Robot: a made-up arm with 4 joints.
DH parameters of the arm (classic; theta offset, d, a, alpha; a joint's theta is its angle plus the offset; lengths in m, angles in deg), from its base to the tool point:
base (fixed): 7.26 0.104 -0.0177 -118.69
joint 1: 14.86 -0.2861 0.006 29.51
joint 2: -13 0.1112 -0.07 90
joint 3: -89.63 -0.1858 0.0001 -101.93
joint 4: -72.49 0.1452 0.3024 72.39
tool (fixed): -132.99 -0.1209 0 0
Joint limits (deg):
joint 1: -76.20..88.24
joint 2: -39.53..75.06
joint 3: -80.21..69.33
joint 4: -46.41..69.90
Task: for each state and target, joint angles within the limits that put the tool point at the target. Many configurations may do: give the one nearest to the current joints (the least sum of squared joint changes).
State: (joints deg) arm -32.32 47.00 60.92 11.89
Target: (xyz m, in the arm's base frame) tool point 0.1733 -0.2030 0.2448
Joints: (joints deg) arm -35.50 47.19 23.23 -1.87
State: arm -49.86 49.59 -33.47 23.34
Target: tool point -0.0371 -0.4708 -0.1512
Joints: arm -75.90 39.14 -71.31 69.90
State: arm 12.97 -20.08 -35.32 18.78
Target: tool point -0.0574 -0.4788 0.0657
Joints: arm 11.07 -24.34 -25.49 42.83
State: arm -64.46 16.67 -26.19 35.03
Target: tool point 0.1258 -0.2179 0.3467
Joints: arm -67.35 29.77 16.36 1.92
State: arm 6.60 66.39 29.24 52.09
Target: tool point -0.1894 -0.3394 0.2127
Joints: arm 56.52 75.06 16.24 31.57
